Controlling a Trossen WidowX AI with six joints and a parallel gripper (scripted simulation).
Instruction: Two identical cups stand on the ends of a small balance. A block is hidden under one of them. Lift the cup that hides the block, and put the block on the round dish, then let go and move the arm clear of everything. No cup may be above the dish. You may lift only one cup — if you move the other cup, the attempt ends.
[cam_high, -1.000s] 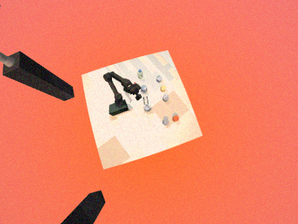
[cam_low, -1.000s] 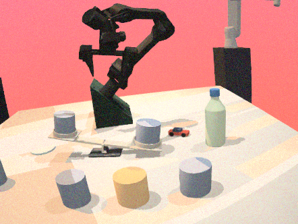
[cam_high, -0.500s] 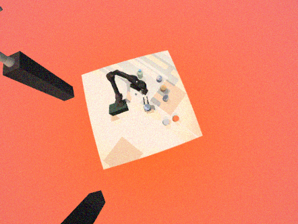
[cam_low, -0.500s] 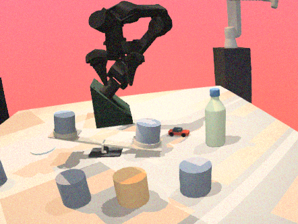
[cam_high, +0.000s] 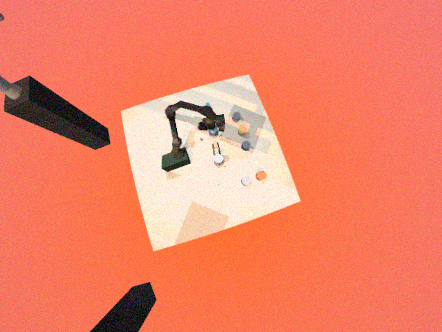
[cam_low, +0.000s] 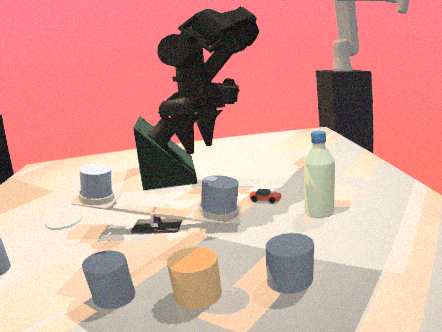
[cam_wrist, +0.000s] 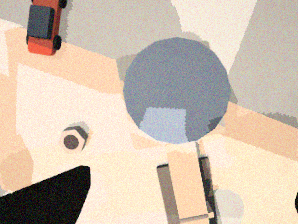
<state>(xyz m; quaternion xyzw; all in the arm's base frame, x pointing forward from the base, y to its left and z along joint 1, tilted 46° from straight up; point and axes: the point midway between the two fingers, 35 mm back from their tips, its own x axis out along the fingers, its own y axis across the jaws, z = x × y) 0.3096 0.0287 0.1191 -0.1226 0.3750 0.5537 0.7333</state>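
My gripper tip is now 11 cm above the pale green block, 2 cm to the right of it and 1 cm short of it. Also, from my gripper tip: red toy car: 14 cm below, 13 cm to the left, 8 cm behind; pale green bottle: 23 cm to the left, 4 cm below, 3 cm ahead; balance beam: 13 cm below, 11 cm to the right, 1 cm behind.
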